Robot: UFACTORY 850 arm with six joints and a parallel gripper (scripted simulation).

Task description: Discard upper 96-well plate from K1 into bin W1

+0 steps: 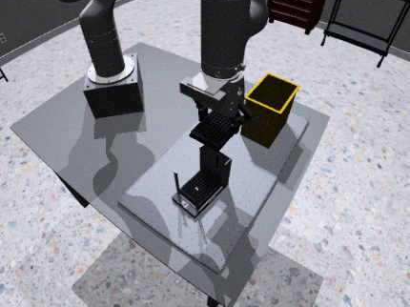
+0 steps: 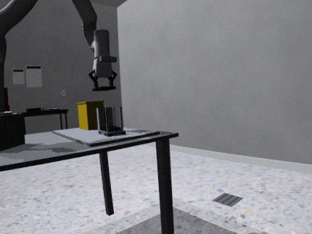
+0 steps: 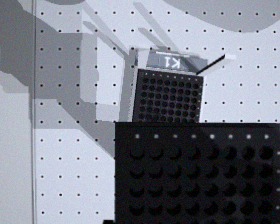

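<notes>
Now: hand 30 mm short of the plastics bin W1, 300 mm to the right of it and 160 mm above it. The rest, counted from my hand: black 96-well plate: 10 mm below.
</notes>
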